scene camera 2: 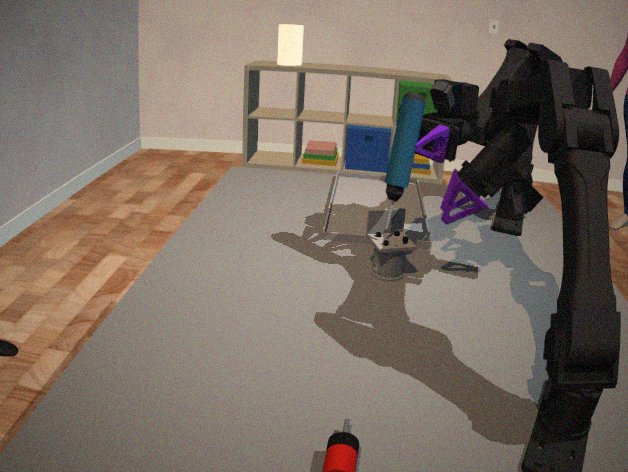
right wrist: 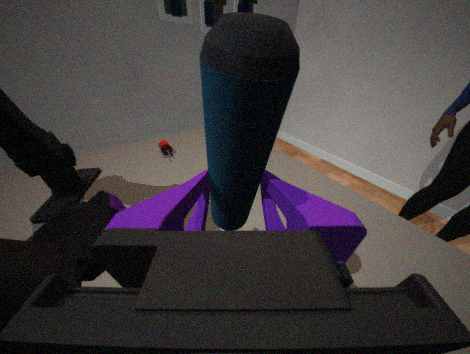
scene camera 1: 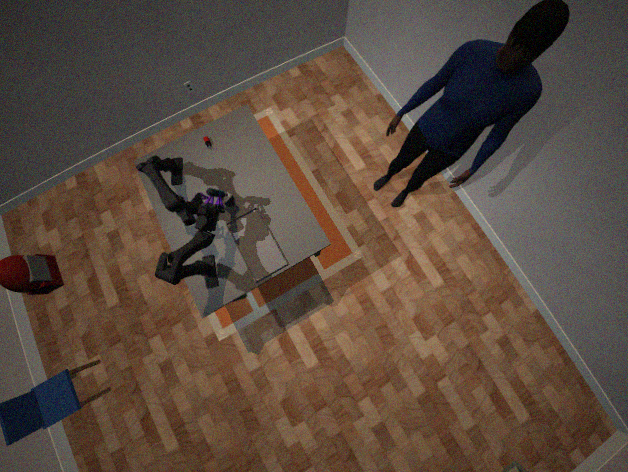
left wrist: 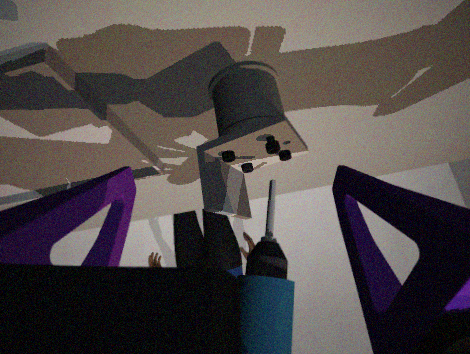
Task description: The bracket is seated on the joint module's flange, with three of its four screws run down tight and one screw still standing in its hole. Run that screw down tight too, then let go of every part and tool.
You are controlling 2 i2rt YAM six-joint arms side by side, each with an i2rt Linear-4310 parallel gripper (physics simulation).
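Frame: origin at the left arm's base, x left, y ahead, z down, level; millimetres.
Seen in the pictures: left gripper, between the fingertips: (scene camera 2: pixel 443 216) (left wrist: pixel 234 177); right gripper, between the fingertips: (scene camera 2: pixel 405 145) (right wrist: pixel 235 176) (scene camera 1: pixel 216 193); left arm's base, origin of its link: (scene camera 2: pixel 561 427) (right wrist: pixel 72 192) (scene camera 1: pixel 177 171); right arm's base, origin of its link: (scene camera 2: pixel 509 219) (scene camera 1: pixel 210 271).
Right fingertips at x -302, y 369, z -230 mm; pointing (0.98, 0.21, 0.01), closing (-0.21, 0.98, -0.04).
Note:
Offsets run from my right fingertips to a thing's middle. Level surfaces: height alone.
The pale bracket @[dx +33, dy -5, dz +148 mm] (scene camera 2: pixel 398 249) (left wrist: pixel 214 180) sits on the dark round joint module @[dx +33, dy -5, dz +198 mm] (scene camera 2: pixel 388 266) (left wrist: pixel 247 97). Four black screw heads show on its plate. In the left wrist view, one screw @[dx +33, dy -31, dz +162 mm] (left wrist: pixel 272 146) stands higher than the others, its shank showing. My right gripper (right wrist: pixel 235 176) is shut on the blue screwdriver @[dx +11, dy +1, dz +27 mm] (scene camera 2: pixel 406 142) (left wrist: pixel 267 312) (right wrist: pixel 245 120). The screwdriver points down, leaning slightly; its tip is close above the plate and apart from the screw heads in the left wrist view. My left gripper (left wrist: pixel 234 177) is open and empty, its fingers either side of the bracket view.
A red screwdriver @[dx +478, dy -144, dz +213 mm] (scene camera 1: pixel 207 140) (scene camera 2: pixel 340 454) (right wrist: pixel 164 146) lies on the table @[dz +230 mm] (scene camera 2: pixel 203 355). A thin-rimmed tray @[dx -262, dy +146, dz +222 mm] (scene camera 2: pixel 331 203) (scene camera 1: pixel 279 246) is behind the module in scene camera 2. Both arms are close together near the blue screwdriver. A person (scene camera 1: pixel 469 96) stands beyond the table.

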